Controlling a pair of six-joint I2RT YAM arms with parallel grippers.
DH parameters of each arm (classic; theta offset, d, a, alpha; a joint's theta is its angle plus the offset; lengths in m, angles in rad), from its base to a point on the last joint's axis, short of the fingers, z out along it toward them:
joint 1: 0 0.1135 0.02 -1.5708
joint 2: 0 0 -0.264 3.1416
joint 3: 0.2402 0 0.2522 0
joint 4: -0.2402 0 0.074 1.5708
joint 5: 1.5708 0 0 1.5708
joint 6: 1.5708 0.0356 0 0
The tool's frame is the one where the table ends.
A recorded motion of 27 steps. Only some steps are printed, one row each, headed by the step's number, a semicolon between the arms.
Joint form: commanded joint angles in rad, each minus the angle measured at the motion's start. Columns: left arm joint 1, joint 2, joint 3, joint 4, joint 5, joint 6; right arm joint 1, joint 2, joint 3, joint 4, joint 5, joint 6.
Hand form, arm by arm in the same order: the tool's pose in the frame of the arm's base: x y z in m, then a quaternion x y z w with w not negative. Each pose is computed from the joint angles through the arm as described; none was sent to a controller.
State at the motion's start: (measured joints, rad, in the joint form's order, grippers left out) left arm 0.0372 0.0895 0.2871 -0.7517 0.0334 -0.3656; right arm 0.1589 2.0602 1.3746 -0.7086 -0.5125 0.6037
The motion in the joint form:
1: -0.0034 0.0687 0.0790 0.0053 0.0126 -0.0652; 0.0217 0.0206 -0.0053 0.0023 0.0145 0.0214
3: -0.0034 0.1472 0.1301 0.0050 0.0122 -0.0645; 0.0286 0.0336 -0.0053 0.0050 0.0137 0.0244
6: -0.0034 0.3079 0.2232 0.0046 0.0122 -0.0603; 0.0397 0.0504 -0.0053 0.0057 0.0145 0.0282
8: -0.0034 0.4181 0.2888 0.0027 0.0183 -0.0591; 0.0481 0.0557 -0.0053 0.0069 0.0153 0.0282
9: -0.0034 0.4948 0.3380 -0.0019 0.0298 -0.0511; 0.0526 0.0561 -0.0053 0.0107 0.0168 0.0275
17: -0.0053 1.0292 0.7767 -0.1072 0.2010 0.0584; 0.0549 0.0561 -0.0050 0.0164 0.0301 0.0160
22: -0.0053 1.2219 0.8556 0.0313 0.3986 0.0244; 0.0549 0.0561 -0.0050 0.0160 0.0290 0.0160
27: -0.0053 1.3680 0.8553 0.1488 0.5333 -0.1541; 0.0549 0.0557 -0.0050 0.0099 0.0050 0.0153
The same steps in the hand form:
1: 0.0807 0.0011 0.2082 -0.18912 0.84875 -0.11691 0.47977; 0.3802 0.0867 0.1253 -0.19464 -0.94671 -0.25508 0.02819
3: 0.0860 0.0013 0.2196 -0.19074 0.85531 -0.11434 0.46797; 0.3800 0.0894 0.1206 -0.19406 -0.94708 -0.25340 0.03422
6: 0.1015 0.0018 0.2380 -0.19322 0.87099 -0.10786 0.43865; 0.3791 0.0936 0.1144 -0.19270 -0.94796 -0.24977 0.04312
8: 0.1147 0.0020 0.2495 -0.19420 0.88121 -0.10646 0.41763; 0.3785 0.0968 0.1124 -0.18928 -0.94887 -0.24845 0.04583
9: 0.1250 0.0020 0.2574 -0.19019 0.88890 -0.10732 0.40269; 0.3784 0.0986 0.1123 -0.18646 -0.94951 -0.24836 0.04448
17: 0.2190 -0.0013 0.3114 -0.12143 0.93292 -0.15360 0.30219; 0.3790 0.0992 0.1122 -0.17989 -0.95223 -0.24385 0.03796
22: 0.2712 -0.0063 0.3041 -0.10033 0.91789 -0.24988 0.29151; 0.3789 0.0992 0.1122 -0.17988 -0.95211 -0.24426 0.03836
27: 0.3053 -0.0094 0.2743 -0.16139 0.89947 -0.33132 0.23479; 0.3781 0.0998 0.1127 -0.17894 -0.94948 -0.25374 0.04569

